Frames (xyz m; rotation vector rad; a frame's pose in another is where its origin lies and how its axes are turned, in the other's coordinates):
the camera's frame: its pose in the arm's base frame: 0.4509 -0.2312 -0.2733 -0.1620 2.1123 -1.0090
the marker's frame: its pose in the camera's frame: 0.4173 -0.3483 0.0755 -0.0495 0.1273 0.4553
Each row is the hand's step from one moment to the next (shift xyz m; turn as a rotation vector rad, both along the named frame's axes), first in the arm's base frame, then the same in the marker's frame.
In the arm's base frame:
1: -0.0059 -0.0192 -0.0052 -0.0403 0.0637 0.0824
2: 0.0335 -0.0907 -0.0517 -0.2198 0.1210 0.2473
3: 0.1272 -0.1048 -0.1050 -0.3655 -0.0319 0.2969
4: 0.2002 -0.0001 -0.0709 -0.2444 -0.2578 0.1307
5: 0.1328 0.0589 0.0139 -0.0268 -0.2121 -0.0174
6: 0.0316 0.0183 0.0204 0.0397 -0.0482 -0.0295
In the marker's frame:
1: 0.0076 -0.0163 0.0104 -0.0390 0.0019 -0.1046
2: 0.0189 -0.0380 0.1011 -0.0562 -0.0974 -0.3339
3: 0.0023 0.0145 0.1949 -0.0059 -0.3070 -0.3584
4: -0.0688 0.1205 0.1608 0.0471 -0.3700 -0.0643
5: -0.0929 0.1049 0.0408 0.0284 -0.1763 0.1188
6: -0.0355 0.0221 -0.0014 -0.0020 -0.0091 0.0684

